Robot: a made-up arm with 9 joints. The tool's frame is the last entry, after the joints.
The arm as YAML. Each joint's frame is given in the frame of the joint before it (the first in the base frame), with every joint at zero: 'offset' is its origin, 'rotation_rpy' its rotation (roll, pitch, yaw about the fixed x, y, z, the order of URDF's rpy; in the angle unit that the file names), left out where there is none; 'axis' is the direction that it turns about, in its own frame. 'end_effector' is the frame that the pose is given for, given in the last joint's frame.
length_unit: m
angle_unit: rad
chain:
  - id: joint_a
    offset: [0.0, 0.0, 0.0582]
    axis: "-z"
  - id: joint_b
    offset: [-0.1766, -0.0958, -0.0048]
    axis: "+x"
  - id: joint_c
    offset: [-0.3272, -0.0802, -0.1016]
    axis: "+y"
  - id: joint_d
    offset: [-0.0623, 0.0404, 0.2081]
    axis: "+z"
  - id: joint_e
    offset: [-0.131, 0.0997, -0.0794]
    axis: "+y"
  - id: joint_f
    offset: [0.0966, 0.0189, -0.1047]
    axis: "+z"
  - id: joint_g
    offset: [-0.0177, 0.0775, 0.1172]
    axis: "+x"
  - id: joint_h
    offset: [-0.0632, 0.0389, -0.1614]
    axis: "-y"
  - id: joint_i
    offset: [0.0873, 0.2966, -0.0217]
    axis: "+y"
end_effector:
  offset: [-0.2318, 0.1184, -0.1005]
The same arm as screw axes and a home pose.
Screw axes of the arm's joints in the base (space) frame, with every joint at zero. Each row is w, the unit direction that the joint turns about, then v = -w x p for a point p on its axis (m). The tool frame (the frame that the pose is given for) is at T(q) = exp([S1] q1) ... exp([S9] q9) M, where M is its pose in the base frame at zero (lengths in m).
S1: w 0 0 -1 v 0 0 0
S2: w 1 0 0 v 0 0.0534 0.0958
S3: w 0 1 0 v 0.0482 0 -0.5038
S4: w 0 0 1 v -0.1356 0.5661 0
S5: w 0 1 0 v -0.0805 0 -0.6971
S6: w 0 0 1 v -0.017 0.6005 0
S7: w 1 0 0 v 0 0.093 -0.0605
S8: w 0 -1 0 v -0.0684 0 0.6814
S9: w 0 1 0 v 0.0901 0 -0.5941
M: xyz -0.8259 0.5144 -0.1906 (m) rpy 0 0 0 (deg, as in URDF)

